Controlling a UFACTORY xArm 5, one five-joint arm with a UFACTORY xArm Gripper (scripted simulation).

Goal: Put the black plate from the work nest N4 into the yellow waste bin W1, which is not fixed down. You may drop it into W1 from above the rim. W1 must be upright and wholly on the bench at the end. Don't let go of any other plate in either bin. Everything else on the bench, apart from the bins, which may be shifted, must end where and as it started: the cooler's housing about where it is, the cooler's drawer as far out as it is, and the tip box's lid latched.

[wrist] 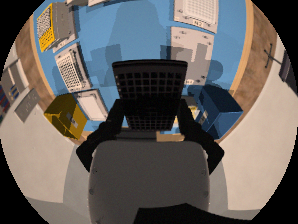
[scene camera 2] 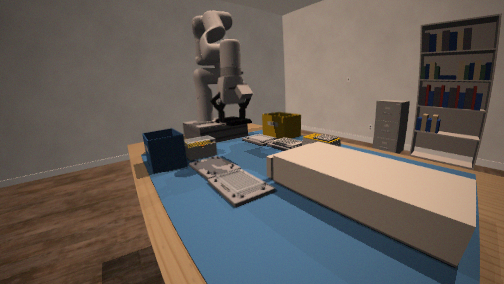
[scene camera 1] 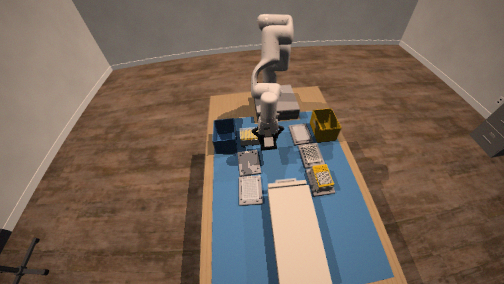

yellow waste bin W1: wrist; scene camera 2; scene camera 1 322,119
blue bin: wrist 211,102; scene camera 2; scene camera 1
same spot on yellow waste bin W1: (wrist: pixel 72 121) = (scene camera 2: pixel 272 123)
same spot on blue bin: (scene camera 2: pixel 167 153) = (scene camera 1: pixel 224 146)
